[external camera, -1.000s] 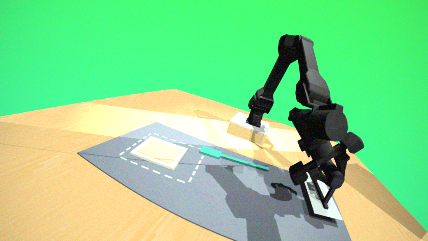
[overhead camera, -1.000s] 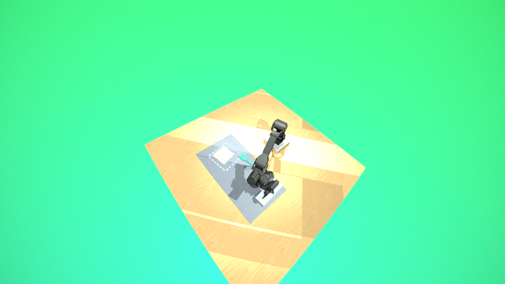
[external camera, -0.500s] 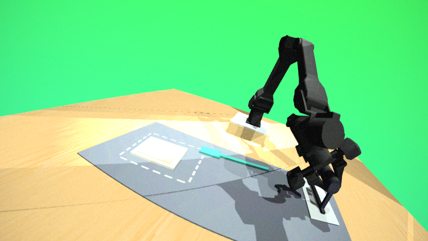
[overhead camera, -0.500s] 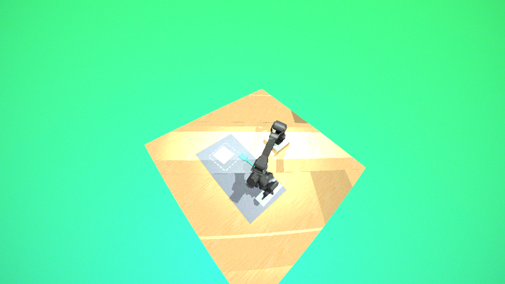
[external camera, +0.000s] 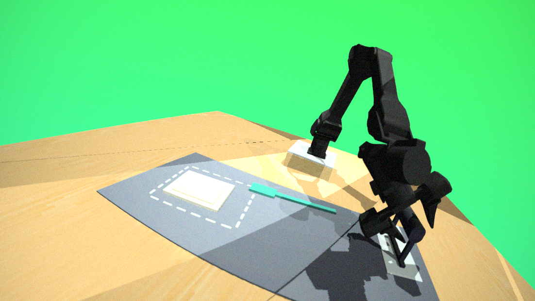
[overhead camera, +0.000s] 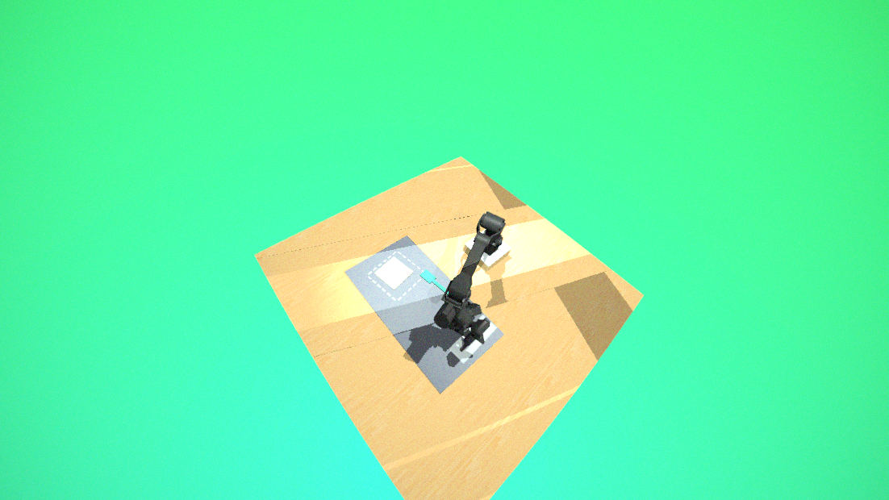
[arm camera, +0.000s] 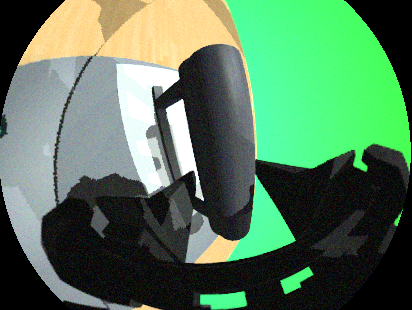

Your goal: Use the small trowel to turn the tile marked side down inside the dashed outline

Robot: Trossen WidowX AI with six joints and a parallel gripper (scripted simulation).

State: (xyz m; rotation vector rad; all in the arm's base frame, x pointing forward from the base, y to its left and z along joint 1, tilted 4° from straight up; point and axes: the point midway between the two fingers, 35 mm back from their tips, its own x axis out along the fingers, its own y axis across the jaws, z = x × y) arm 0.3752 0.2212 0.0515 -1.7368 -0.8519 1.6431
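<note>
My gripper tip is now 30 mm to the left of the small trowel and 10 mm above it. From my gripper tip the other things lie so: tile (10 mm ahead, 460 mm to the right, 50 mm below); thin teal strip (90 mm behind, 300 mm to the right, 50 mm below); grey mat (20 mm ahead, 280 mm to the right, 70 mm below).
</note>
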